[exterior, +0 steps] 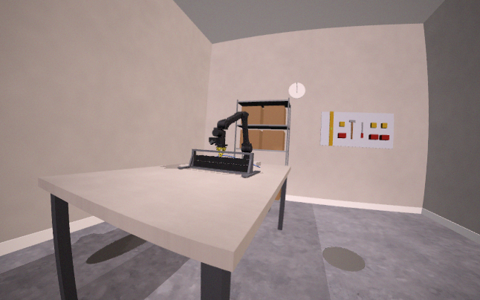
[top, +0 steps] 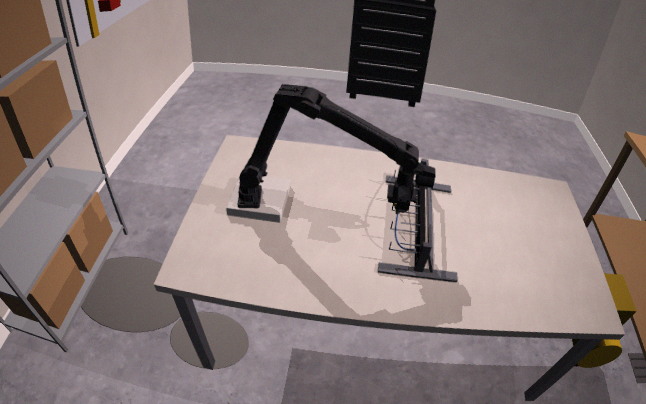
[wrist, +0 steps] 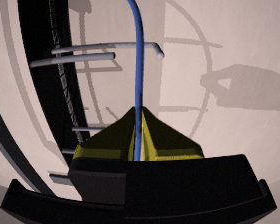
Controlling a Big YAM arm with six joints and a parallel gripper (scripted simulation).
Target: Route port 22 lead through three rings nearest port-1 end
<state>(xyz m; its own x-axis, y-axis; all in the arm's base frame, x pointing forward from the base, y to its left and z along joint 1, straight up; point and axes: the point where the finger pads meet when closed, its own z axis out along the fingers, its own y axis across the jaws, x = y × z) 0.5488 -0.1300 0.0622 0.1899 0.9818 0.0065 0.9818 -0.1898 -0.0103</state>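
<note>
The dark rack lies 11 cm ahead of my hand, 3 cm to the left of it and 3 cm below it.
</note>
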